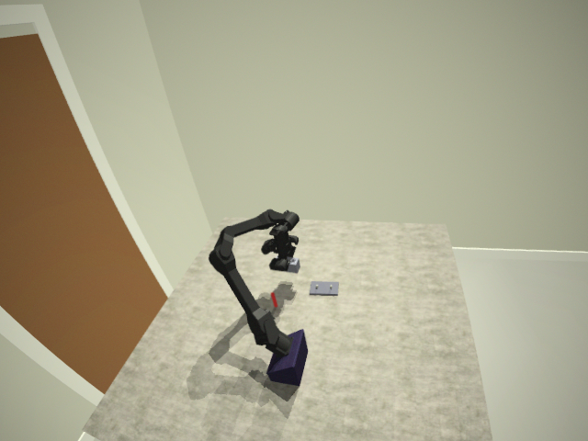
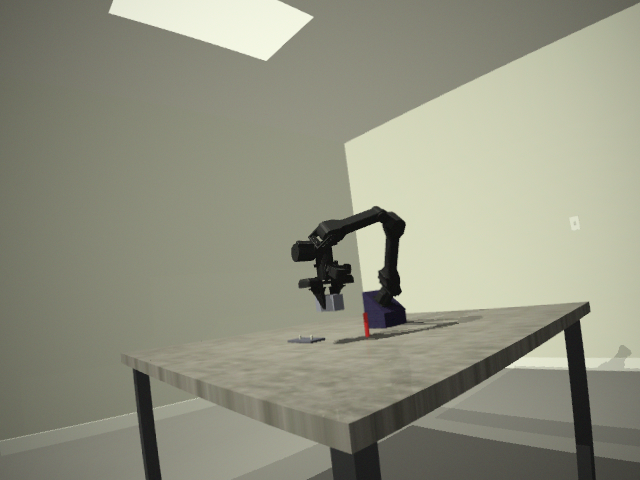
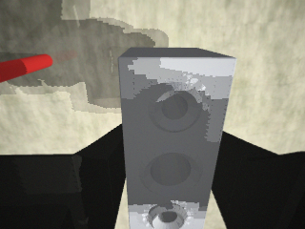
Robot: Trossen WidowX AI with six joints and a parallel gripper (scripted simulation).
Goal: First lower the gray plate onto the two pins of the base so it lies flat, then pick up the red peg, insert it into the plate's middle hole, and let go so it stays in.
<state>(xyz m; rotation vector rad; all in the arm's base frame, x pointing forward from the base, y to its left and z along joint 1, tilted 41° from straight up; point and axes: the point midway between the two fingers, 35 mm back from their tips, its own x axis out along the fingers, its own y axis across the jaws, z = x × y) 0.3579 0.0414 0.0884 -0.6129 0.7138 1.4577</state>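
Now: the pin base 15 cm to the right of my gripper tip and 10 cm below it. The rest, counted from my gripper tip: gray plate (3 cm above); red peg (12 cm behind, 7 cm below, 3 cm to the left).
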